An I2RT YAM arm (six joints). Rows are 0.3 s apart.
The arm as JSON. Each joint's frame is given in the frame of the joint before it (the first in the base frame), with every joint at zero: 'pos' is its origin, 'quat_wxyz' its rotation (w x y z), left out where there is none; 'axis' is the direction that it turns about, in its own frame. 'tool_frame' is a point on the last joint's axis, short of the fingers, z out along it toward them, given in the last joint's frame.
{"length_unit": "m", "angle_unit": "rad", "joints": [
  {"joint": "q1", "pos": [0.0, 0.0, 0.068], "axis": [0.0, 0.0, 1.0]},
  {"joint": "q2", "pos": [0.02, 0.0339, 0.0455], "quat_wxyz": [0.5, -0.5, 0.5, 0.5], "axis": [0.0, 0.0, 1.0]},
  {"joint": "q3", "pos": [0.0, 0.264, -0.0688], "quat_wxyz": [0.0, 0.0, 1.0, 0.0], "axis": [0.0, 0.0, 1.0]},
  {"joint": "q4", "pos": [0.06, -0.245, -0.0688], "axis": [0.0, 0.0, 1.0]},
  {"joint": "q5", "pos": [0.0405, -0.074, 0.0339], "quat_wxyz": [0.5, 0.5, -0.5, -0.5], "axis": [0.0, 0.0, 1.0]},
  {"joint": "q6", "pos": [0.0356, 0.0, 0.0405], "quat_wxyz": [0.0, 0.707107, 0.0, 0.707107], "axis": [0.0, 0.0, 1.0]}
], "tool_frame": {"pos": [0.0, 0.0, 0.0]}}
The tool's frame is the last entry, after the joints.
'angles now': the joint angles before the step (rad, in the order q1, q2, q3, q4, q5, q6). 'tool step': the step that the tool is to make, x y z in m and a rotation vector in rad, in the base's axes. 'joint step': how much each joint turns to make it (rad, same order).
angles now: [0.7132, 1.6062, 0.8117, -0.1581, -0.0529, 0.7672]
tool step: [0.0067, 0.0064, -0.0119, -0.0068, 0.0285, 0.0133]
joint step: [-0.0007, 0.0666, 0.0236, 0.0167, -0.0191, -0.0038]
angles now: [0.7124, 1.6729, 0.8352, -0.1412, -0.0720, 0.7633]
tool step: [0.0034, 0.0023, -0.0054, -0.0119, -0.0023, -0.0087]
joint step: [0.0000, 0.0285, 0.0085, 0.0140, 0.0136, 0.0014]
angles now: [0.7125, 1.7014, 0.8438, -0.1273, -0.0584, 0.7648]
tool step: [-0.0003, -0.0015, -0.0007, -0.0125, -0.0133, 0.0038]
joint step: [-0.0016, -0.0028, -0.0069, 0.0053, 0.0121, -0.0146]
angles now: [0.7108, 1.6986, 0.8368, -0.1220, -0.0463, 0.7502]
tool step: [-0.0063, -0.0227, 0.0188, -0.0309, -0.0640, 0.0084]
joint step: [-0.0406, -0.1208, -0.0494, -0.0443, 0.0256, -0.0770]
